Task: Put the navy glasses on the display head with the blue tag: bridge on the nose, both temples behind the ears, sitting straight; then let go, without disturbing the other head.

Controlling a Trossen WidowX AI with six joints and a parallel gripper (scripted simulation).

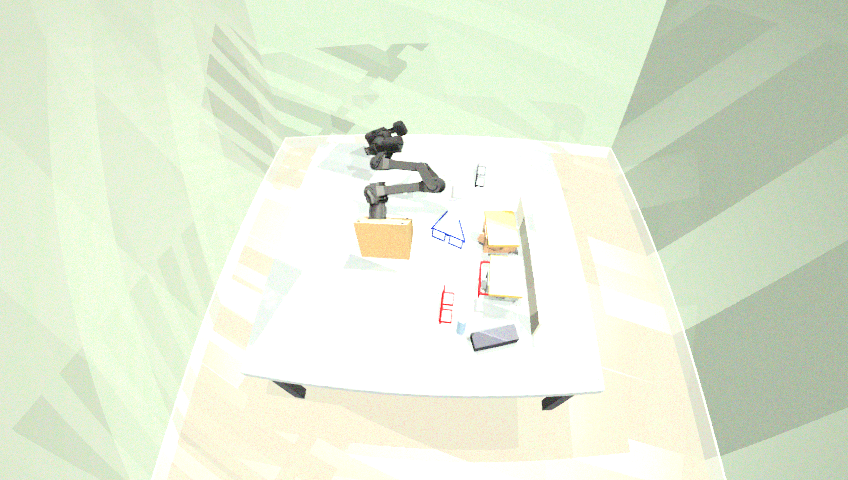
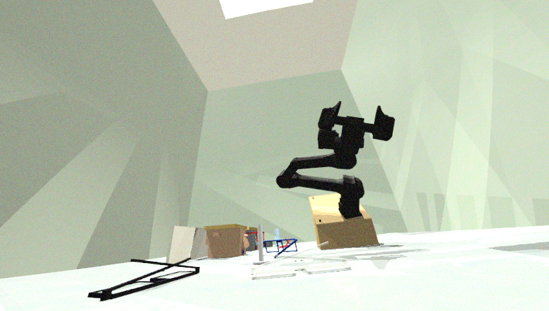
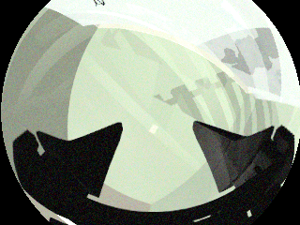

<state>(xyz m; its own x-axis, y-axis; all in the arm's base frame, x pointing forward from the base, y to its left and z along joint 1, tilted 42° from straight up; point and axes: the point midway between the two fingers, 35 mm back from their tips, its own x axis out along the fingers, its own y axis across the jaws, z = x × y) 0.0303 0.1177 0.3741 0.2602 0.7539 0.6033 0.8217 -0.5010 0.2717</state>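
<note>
Right now my gripper tip is 26 cm short of the grey post, 16 cm to the left of it and 28 cm above it. Round my gripper tip: pale blue block: 25 cm ahead, 81 cm to the right, 26 cm below; display head: 40 cm ahead, 42 cm to the right, 25 cm below; tall panel: 53 cm ahead, 54 cm to the right, 25 cm below.
</note>
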